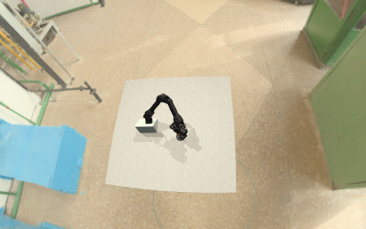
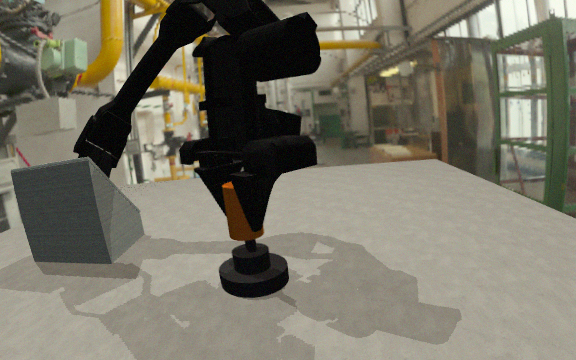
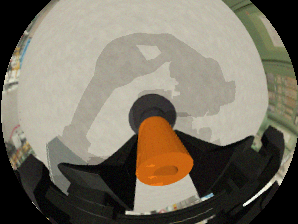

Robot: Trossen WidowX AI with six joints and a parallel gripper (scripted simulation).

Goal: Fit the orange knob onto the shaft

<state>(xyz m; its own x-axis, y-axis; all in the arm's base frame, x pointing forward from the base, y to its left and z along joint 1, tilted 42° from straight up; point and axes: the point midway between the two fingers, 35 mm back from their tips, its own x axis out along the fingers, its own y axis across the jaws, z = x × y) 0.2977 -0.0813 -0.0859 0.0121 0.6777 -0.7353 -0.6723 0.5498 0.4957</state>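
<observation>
My gripper tip is now 2 cm below the orange knob. Also, from my gripper tip: dark round pedestal: 4 cm below.
</observation>
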